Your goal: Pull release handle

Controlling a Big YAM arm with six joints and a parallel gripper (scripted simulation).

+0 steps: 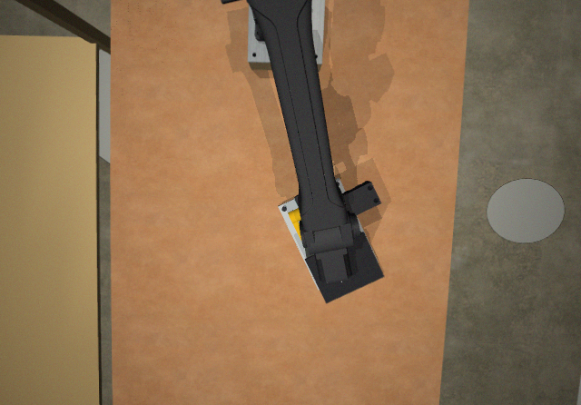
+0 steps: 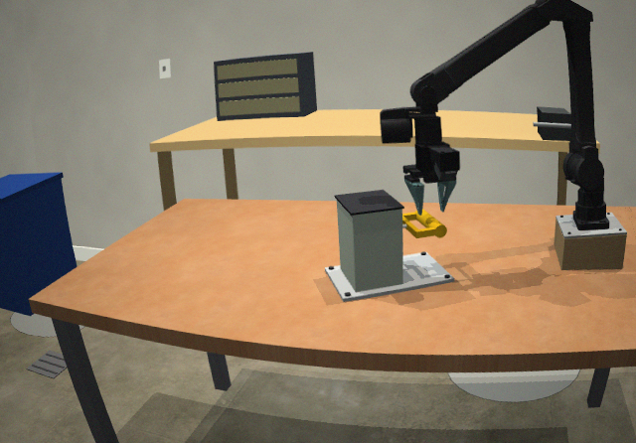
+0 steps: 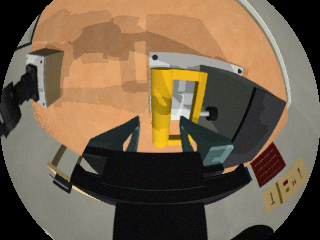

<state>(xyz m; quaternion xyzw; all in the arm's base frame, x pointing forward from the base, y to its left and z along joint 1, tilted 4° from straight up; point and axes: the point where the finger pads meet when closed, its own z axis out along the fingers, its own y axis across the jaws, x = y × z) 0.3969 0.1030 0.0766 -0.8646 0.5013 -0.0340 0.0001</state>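
Now: the yellow release handle 5 cm ahead of my hand, 3 cm to the left of it and 3 cm below it.
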